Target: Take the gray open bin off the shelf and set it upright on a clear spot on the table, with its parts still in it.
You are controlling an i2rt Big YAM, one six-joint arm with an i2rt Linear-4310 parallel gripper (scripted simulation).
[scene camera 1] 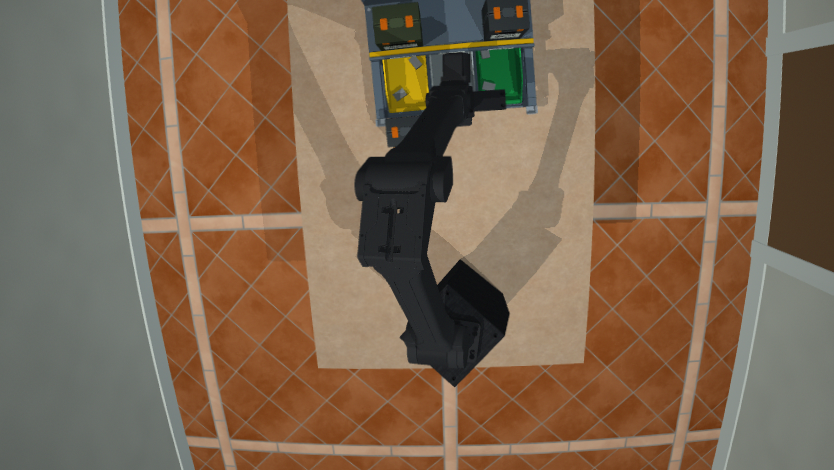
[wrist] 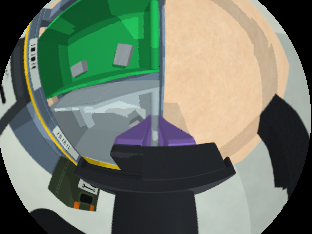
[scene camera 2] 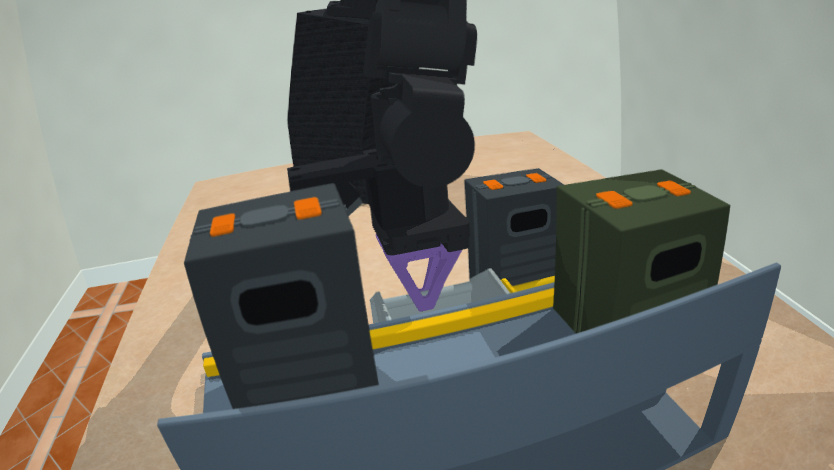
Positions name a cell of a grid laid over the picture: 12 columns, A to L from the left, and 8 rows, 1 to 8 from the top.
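Note:
The gripper (scene camera 2: G6) is visible, and the wrist view shows the gripper (wrist: F5) too. The scene also has a yellow rail (scene camera 2: G6), a gray open bin (wrist: D5), a yellow bin (scene camera 1: F2) and a green bin (scene camera 1: H2).

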